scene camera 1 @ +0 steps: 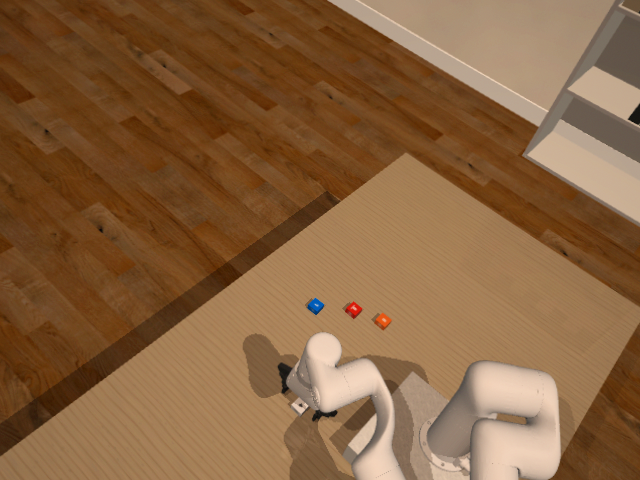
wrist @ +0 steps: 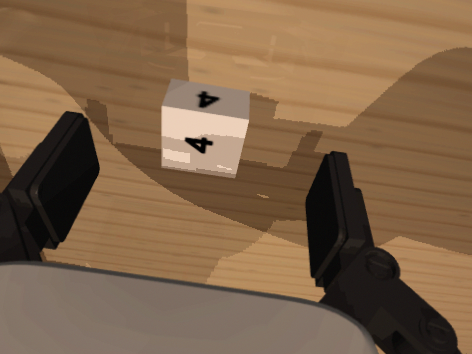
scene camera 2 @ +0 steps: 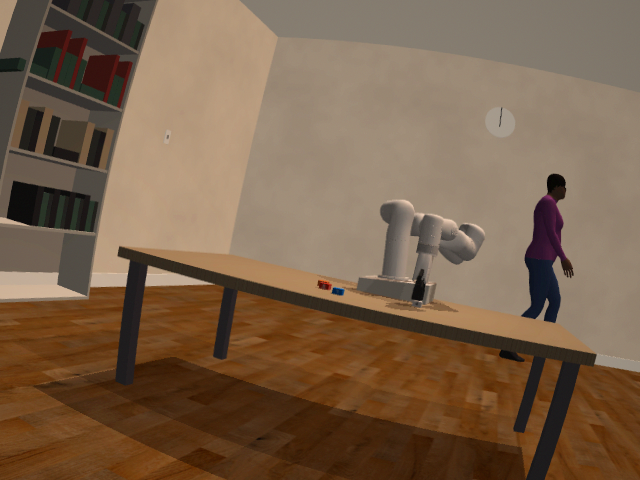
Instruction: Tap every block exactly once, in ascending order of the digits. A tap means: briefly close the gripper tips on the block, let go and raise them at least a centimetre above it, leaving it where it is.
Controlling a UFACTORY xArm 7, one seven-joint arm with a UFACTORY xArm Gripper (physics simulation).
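Observation:
A white block [scene camera 1: 299, 406] [scene camera 2: 417, 304] [wrist: 201, 142] marked 4 sits on the table. My gripper [scene camera 1: 300, 403] [scene camera 2: 418, 298] [wrist: 205, 158] is wide open and empty, low over the white block; in the wrist view the block shows between the two black fingers, towards their tips, touching neither. The exact height of the tips above it is hard to tell. A blue block [scene camera 1: 315, 305] [scene camera 2: 338, 291], a red block [scene camera 1: 353, 309] [scene camera 2: 326, 286] and an orange block [scene camera 1: 383, 320] stand apart from it in a loose row. Their digits are too small to read.
The blocks rest on a wooden table [scene camera 1: 439, 232] [scene camera 2: 206, 264]. The arm's pale base plate [scene camera 1: 417, 395] [scene camera 2: 372, 285] lies near the white block. The arm casts shadows around the white block. A bookshelf and a walking person are beyond the table.

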